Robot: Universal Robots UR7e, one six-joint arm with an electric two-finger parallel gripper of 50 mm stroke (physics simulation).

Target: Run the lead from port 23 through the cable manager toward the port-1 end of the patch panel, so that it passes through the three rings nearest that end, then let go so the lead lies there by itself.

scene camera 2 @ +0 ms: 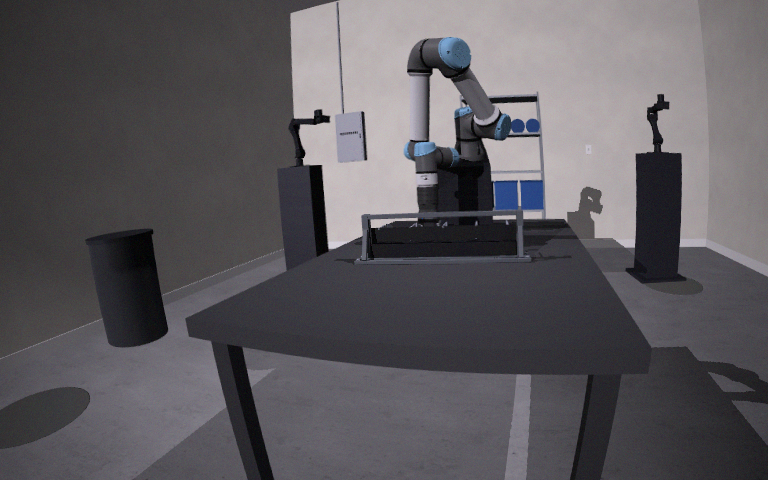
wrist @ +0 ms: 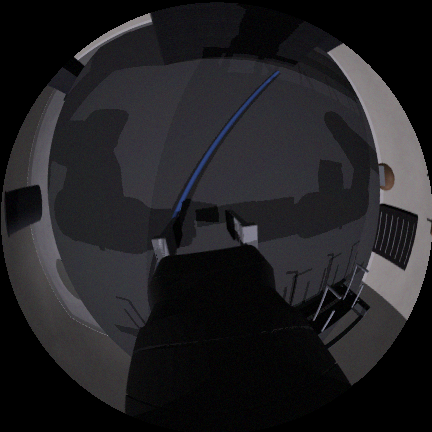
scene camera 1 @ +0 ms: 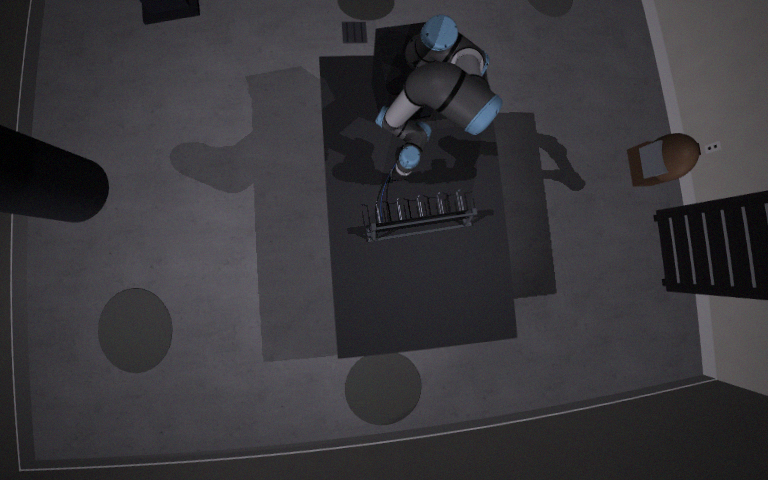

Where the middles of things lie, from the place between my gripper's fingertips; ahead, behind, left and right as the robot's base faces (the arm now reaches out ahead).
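The patch panel [scene camera 2: 490, 246] is now 250 mm ahead of my hand, 10 mm above it and 60 mm to the left of it.
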